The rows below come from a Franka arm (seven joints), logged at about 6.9 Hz.
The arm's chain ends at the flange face. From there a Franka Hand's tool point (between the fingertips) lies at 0.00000 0.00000 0.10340 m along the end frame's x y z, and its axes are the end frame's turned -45 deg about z.
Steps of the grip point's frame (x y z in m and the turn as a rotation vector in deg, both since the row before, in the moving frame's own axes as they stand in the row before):
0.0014, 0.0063, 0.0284, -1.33, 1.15, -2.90
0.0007, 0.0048, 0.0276, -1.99, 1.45, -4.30
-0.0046, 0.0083, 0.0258, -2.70, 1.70, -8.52
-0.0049, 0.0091, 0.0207, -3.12, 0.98, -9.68
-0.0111, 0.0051, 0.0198, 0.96, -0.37, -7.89
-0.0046, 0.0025, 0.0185, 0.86, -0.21, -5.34
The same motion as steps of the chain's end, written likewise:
0.0023, 0.0033, 0.0284, -0.13, 1.75, -2.90
-0.0005, 0.0024, 0.0277, -0.38, 2.43, -4.30
-0.0031, 0.0083, 0.0260, -0.71, 3.11, -8.52
-0.0025, 0.0076, 0.0209, -1.51, 2.90, -9.68
-0.0025, 0.0121, 0.0198, 0.42, -0.94, -7.89
-0.0001, 0.0058, 0.0185, 0.46, -0.76, -5.34

